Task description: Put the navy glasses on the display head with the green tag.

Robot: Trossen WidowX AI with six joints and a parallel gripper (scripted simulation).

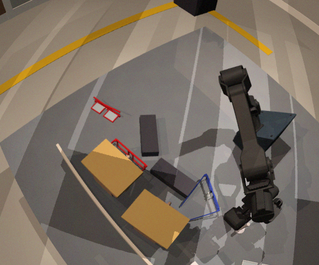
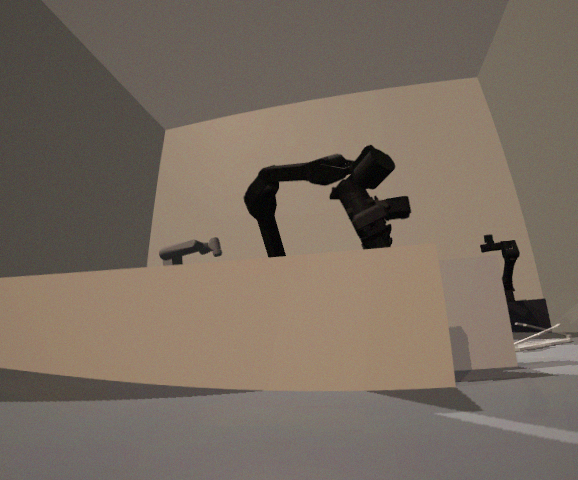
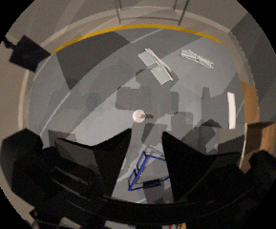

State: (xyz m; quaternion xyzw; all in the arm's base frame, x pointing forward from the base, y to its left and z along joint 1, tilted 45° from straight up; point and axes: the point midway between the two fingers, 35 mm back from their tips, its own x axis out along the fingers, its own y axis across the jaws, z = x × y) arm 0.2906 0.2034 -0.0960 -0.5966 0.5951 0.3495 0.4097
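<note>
My gripper tip is 120 mm above the peg, 30 mm to the right of it and 10 mm past it. The rest, counted from my gripper tip: cream board (330 mm ahead, 300 mm to the right, 90 mm below).
</note>
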